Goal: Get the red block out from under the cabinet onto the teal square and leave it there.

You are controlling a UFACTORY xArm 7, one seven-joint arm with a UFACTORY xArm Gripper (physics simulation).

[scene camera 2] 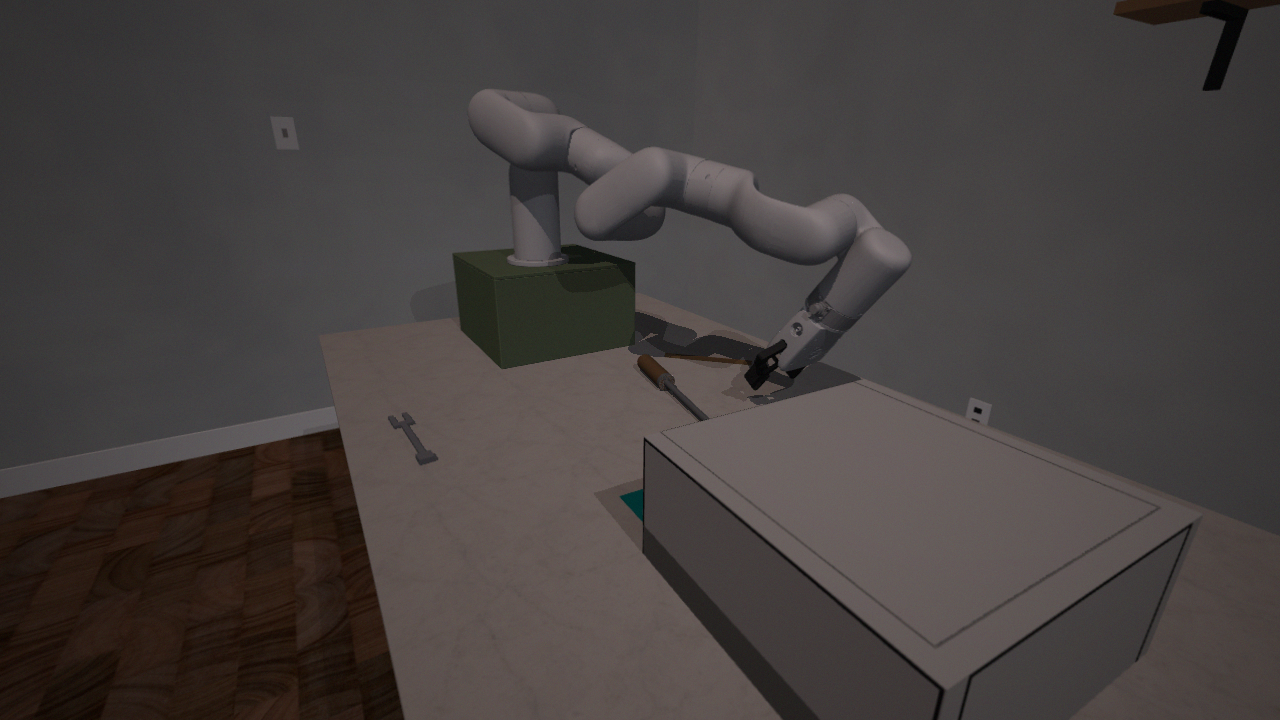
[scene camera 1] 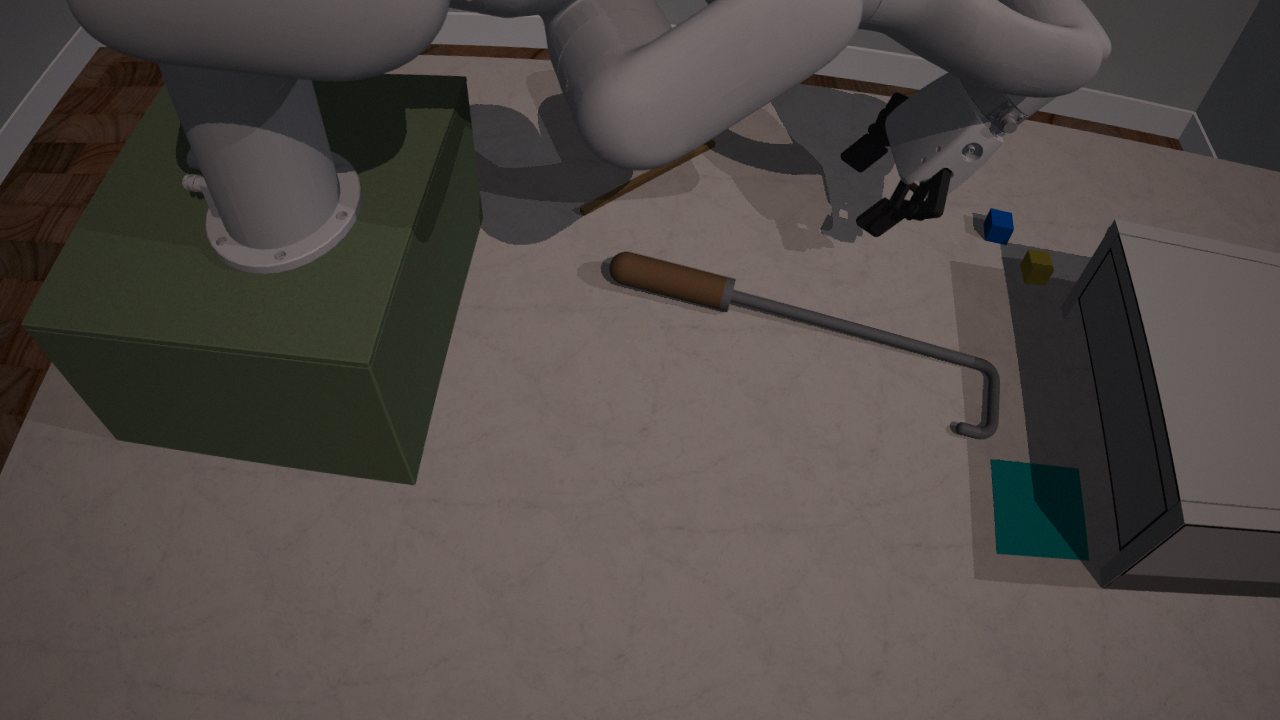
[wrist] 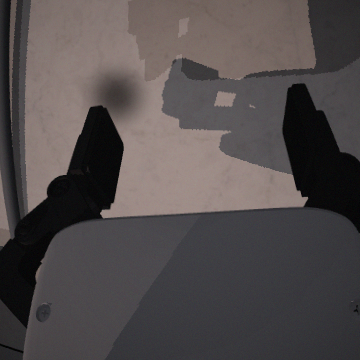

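Where they show: gripper, fingertip midpoint: (scene camera 2: pixel 769 377) (scene camera 1: pixel 857 195) (wrist: pixel 197 115); arm's base, origin of the base link: (scene camera 2: pixel 538 261) (scene camera 1: pixel 284 211).
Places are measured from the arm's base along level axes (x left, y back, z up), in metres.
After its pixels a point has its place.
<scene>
The red block does not show in any view. The pale cabinet (scene camera 1: pixel 1208 376) {y -0.749, x 0.102, z -0.045 m} (scene camera 2: pixel 895 510) {y -0.889, x 0.092, z -0.045 m} stands at the right of scene camera 1's view; the space under it is dark. The teal square (scene camera 1: pixel 1020 514) {y -0.629, x 0.009, z -0.179 m} (scene camera 2: pixel 632 504) {y -0.630, x -0.024, z -0.180 m} lies flat by its front, partly in shadow. A hook tool (scene camera 1: pixel 850 329) {y -0.446, x 0.147, z -0.166 m} (scene camera 2: pixel 653 370) {y -0.299, x 0.139, z -0.152 m} (wrist: pixel 4 100) {y -0.442, x 0.156, z -0.166 m} with a brown handle and grey bent rod lies on the table, its hook end between the square and the blocks. My gripper (scene camera 1: pixel 866 191) {y -0.429, x 0.293, z -0.138 m} (scene camera 2: pixel 775 379) {y -0.429, x 0.293, z -0.138 m} (wrist: pixel 197 115) {y -0.429, x 0.293, z -0.138 m} is open and empty, above the table beyond the rod, on the side away from the teal square.
A blue block (scene camera 1: pixel 998 226) {y -0.586, x 0.324, z -0.156 m} and a yellow block (scene camera 1: pixel 1037 266) {y -0.631, x 0.282, z -0.155 m} sit near the cabinet's far front corner. A thin wooden stick (scene camera 1: pixel 646 179) {y -0.217, x 0.281, z -0.175 m} (scene camera 2: pixel 705 358) {y -0.219, x 0.285, z -0.175 m} lies behind the handle. A grey wrench-shaped piece (scene camera 2: pixel 413 440) {y -0.385, x -0.263, z -0.174 m} lies near the table edge. The green base box (scene camera 1: pixel 223 394) {y 0.005, x -0.131, z -0.067 m} (scene camera 2: pixel 563 317) {y -0.105, x 0.024, z -0.095 m} carries the arm.
</scene>
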